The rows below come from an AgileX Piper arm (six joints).
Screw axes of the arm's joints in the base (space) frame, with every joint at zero. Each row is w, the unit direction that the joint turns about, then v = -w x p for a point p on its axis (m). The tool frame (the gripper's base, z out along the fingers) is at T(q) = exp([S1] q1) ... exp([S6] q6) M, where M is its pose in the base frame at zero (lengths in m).
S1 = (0, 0, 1, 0, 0, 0)
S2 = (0, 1, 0, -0.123, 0, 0)
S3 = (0, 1, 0, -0.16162, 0, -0.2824)
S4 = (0.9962, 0, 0.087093, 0, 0.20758, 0)
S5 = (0, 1, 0, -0.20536, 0, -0.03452)
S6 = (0.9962, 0, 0.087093, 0, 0.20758, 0)
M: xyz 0.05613 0 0.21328 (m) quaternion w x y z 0.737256 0 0.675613 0
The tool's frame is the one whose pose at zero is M.
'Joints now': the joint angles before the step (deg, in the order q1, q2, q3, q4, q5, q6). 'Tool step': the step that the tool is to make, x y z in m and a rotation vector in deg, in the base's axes. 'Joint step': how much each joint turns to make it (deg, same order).
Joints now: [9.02 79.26 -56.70 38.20 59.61 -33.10]
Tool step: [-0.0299 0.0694 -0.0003 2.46 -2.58 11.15]
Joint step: [16.88 -0.32 1.06 2.38 -6.19 1.60]
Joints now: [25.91 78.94 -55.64 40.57 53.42 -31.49]
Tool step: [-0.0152 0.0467 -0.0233 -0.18 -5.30 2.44]
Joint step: [12.20 3.14 2.72 -0.29 -14.40 1.53]
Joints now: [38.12 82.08 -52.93 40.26 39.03 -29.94]
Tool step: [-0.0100 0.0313 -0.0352 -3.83 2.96 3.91]
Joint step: [6.52 6.79 0.38 -0.30 -3.61 0.88]
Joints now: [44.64 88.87 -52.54 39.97 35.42 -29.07]
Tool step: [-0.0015 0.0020 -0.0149 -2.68 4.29 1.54]
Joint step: [0.00 2.67 0.00 0.10 2.95 0.01]
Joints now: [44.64 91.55 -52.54 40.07 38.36 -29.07]
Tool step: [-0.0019 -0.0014 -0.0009 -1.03 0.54 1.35]
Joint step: [0.00 0.00 0.00 -1.04 1.44 -0.01]
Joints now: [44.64 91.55 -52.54 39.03 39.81 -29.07]
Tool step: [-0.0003 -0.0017 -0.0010 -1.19 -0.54 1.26]
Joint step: [-0.01 0.00 0.00 -1.72 0.59 -0.01]
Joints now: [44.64 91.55 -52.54 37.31 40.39 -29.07]
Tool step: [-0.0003 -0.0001 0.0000 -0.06 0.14 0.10]
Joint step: [0.00 -0.01 0.00 -0.01 0.19 0.00]
